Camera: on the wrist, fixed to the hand. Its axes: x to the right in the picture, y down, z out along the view.
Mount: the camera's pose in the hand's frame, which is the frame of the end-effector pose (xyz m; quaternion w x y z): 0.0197 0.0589 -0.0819 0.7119 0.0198 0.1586 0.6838
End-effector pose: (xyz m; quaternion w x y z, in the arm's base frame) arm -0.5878 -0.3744 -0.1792 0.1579 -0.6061 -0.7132 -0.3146
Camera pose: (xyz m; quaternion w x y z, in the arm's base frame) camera -0.5481 -0.4078 -0.0905 0.4527 -0.8662 -0.0745 -0.1980
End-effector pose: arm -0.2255 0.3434 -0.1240 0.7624 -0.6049 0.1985 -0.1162
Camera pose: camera -0.2479 0.2776 -0.1997 0.6027 -0.2614 0.6736 0.3387
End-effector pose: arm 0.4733 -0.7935 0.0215 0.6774 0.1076 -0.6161 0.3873
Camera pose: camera 0.4950 -0.6949 0.0022 0.3130 -0.3927 -0.3971 0.7682
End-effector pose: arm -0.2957 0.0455 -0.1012 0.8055 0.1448 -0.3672 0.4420
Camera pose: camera -0.2992 0.1365 -0.1488 0.3266 -0.2022 -0.2239 0.8957
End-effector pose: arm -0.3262 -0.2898 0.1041 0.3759 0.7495 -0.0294 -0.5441
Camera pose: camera -0.2281 -0.2973 0.1338 0.6295 0.6072 -0.4846 -0.0109
